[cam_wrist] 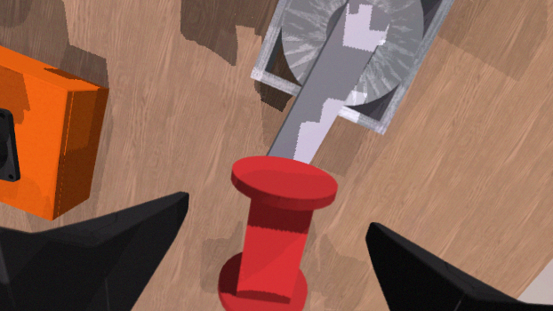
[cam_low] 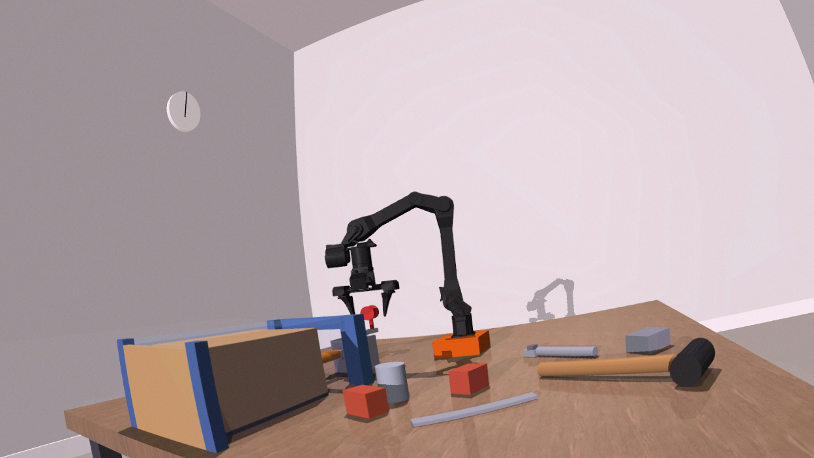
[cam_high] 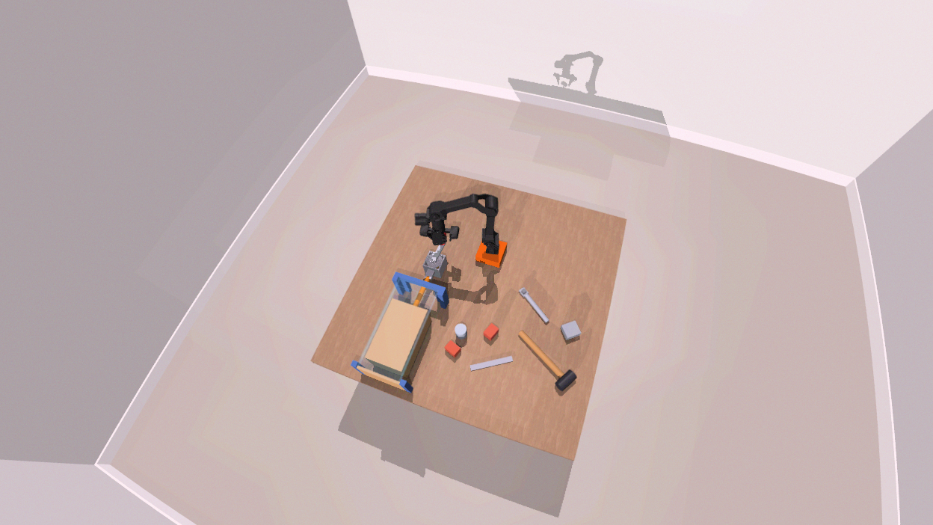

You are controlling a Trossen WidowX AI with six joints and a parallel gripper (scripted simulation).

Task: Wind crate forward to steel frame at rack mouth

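Right now the red knob is right at my gripper tip. Also, from my gripper tip: grey winch handle (40 mm ahead, 10 mm to the right, 30 mm below); then blue frame bar (250 mm ahead, 50 mm to the right, 30 mm below); then grey winch (80 mm ahead, 30 mm to the right, 100 mm below).
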